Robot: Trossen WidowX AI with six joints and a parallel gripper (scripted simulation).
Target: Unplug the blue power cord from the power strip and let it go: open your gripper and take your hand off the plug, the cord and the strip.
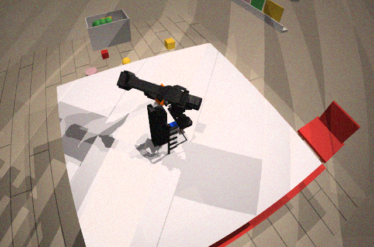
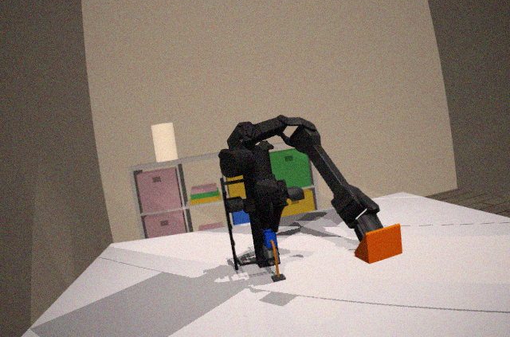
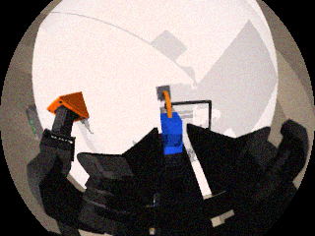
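My gripper tip is 3 cm to the left of the blue plug and 1 cm above it.
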